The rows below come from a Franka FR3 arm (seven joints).
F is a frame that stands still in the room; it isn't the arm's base.
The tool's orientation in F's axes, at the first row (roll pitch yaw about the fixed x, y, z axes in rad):
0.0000 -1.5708 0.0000
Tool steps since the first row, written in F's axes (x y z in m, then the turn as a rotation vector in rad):
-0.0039 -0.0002 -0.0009 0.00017 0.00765 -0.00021
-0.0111 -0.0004 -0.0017 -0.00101 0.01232 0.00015
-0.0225 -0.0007 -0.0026 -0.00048 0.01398 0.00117
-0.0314 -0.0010 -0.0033 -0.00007 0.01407 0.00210
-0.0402 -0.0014 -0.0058 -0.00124 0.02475 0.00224
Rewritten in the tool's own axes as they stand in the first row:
-0.0009 -0.0002 0.0039 -0.00021 0.00765 -0.00017
-0.0017 -0.0004 0.0111 0.00015 0.01232 0.00101
-0.0026 -0.0007 0.0225 0.00117 0.01398 0.00048
-0.0033 -0.0010 0.0314 0.00210 0.01407 0.00007
-0.0058 -0.0014 0.0402 0.00224 0.02475 0.00124

